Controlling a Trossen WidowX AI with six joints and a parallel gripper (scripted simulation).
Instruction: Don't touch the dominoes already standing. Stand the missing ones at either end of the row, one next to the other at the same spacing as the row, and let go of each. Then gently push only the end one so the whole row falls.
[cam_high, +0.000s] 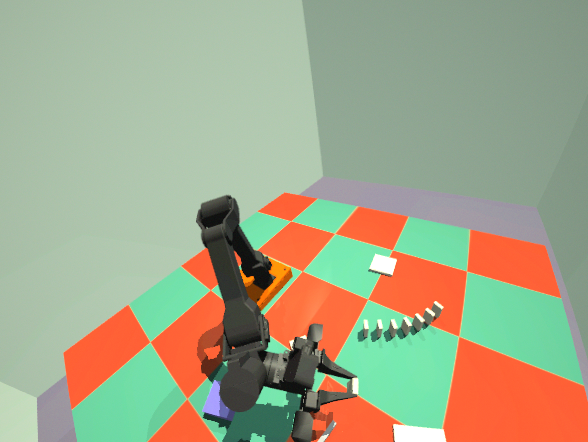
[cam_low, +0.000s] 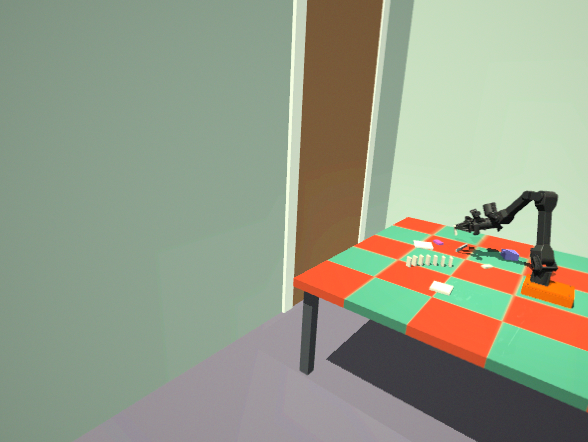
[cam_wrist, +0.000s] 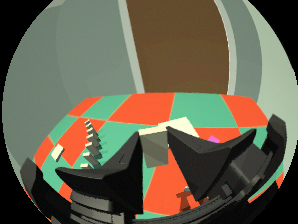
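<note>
The small purple piece is 140 mm below my gripper tip, 110 mm to the right of it and 90 mm ahead of it. Round my gripper tip: thin stick: 140 mm below, 120 mm to the right, 30 mm behind; purple block: 260 mm behind, 170 mm to the right, 130 mm below; white card: 450 mm to the left, 140 mm below, 100 mm behind.
</note>
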